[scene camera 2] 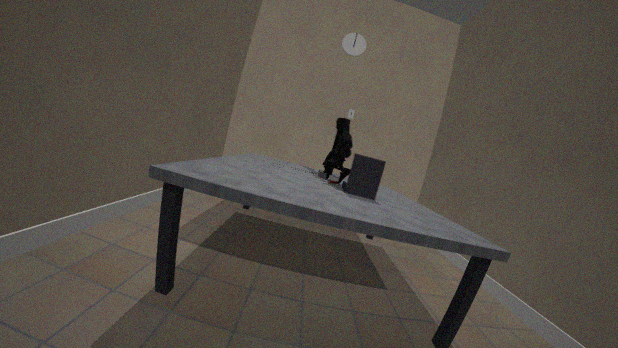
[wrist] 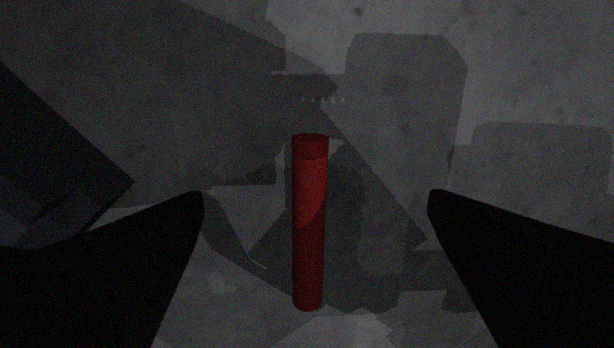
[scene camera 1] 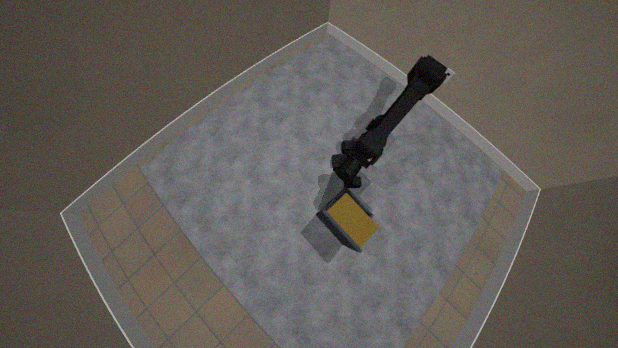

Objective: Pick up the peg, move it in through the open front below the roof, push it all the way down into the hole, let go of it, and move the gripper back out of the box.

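Frame: origin at the arm's base, x back, y right, z up, level; millimetres.
Seen in the pictures: gripper, fingertip midpoint: (scene camera 2: 332,181) (wrist: 317,201).
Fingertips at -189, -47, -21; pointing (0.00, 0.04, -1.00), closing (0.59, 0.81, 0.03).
Offsets run from my fingertips to a thing's top centre, as dx, dy, dz. "spot": to the spot under its first point. Level surfaces: height alone.
The red peg @[+11, -12, +2] (wrist: 309,220) lies flat on the table in the wrist view, running lengthwise between the fingers with space on both sides. A small red bit of the peg (scene camera 2: 333,181) shows below the gripper in scene camera 2; the arm hides the peg in scene camera 1. My gripper (wrist: 317,201) (scene camera 2: 336,177) (scene camera 1: 347,179) is open and empty, pointing down above the peg. The dark box @[-126, -145, +190] (scene camera 2: 366,177) (wrist: 45,155) stands beside the gripper, with its yellow roof @[spot: -163, -148, +190] (scene camera 1: 352,220) on top. The hole is hidden in all views.
The box's dark corner reaches in from the left in the wrist view, close to the left finger. The black arm (scene camera 1: 400,110) (scene camera 2: 342,140) stretches from its base over the grey table @[dz -12] (scene camera 1: 240,165) (scene camera 2: 240,180). Arm and box shadows fall around the peg.
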